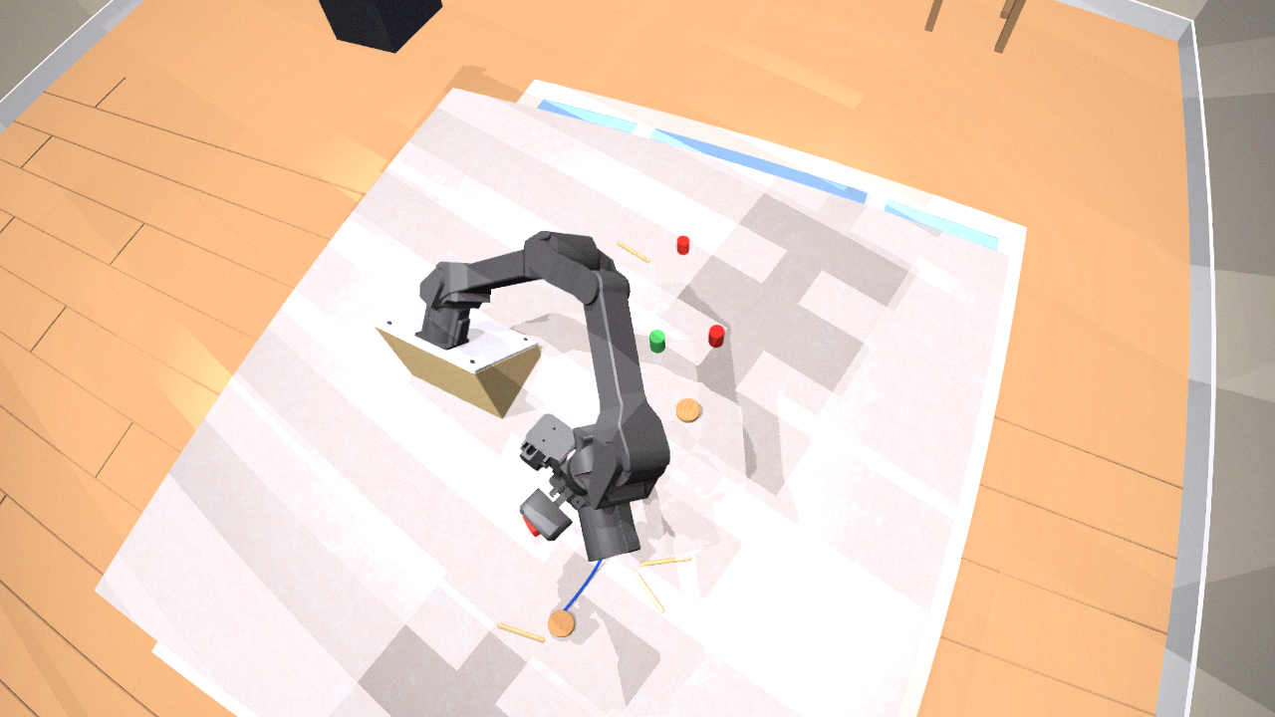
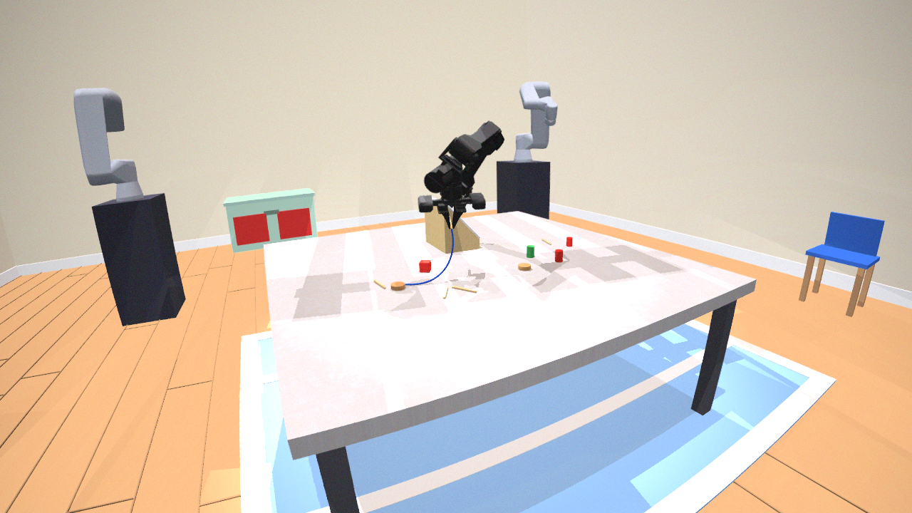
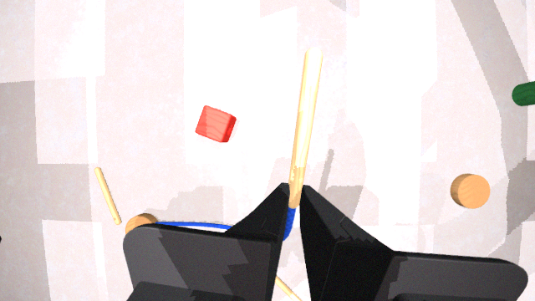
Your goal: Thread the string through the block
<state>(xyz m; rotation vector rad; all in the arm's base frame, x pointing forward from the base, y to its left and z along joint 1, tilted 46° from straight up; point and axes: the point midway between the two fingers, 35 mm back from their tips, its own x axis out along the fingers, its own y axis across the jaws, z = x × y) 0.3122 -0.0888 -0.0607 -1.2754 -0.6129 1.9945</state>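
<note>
Right now the red cube is 12 cm below my gripper tip, 7 cm to the right of it and 6 cm behind it. Also, from my gripper tip: green cylinder: 30 cm to the left, 12 cm below, 3 cm behind; then round wooden button: 19 cm to the right, 13 cm below, 5 cm ahead; then thin wooden stick: 1 cm behind, 1 cm above.
</note>
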